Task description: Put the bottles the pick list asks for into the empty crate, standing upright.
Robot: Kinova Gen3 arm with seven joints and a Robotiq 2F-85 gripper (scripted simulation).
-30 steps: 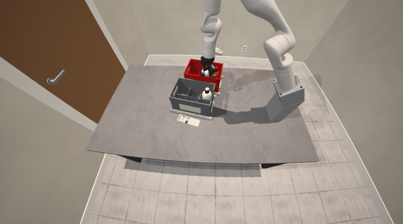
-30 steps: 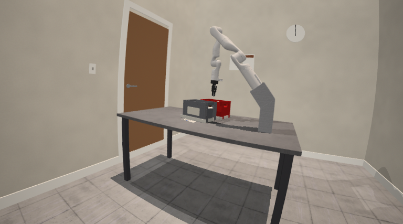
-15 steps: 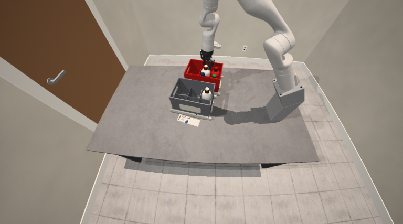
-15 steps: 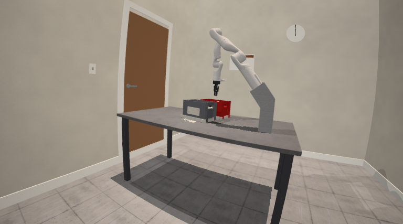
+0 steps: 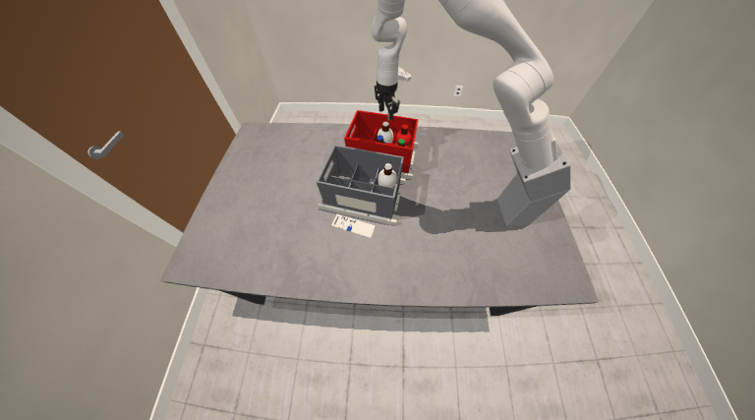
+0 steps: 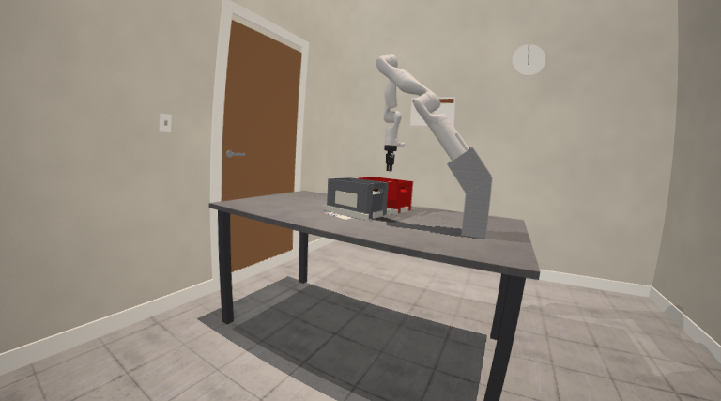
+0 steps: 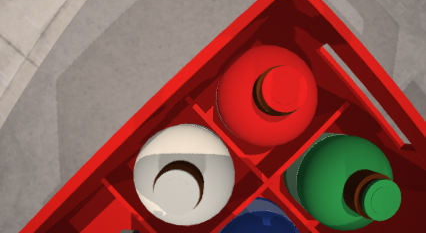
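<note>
My gripper is now 16 cm above the red crate, 2 cm to the right of it and 1 cm short of it. From my hand the other things lie so: blue-label bottle 15 cm below, 6 cm to the left, 2 cm ahead; then green-label bottle 15 cm below, 8 cm to the left, 7 cm behind; then red-label bottle 15 cm below, 8 cm behind, 1 cm to the right.
</note>
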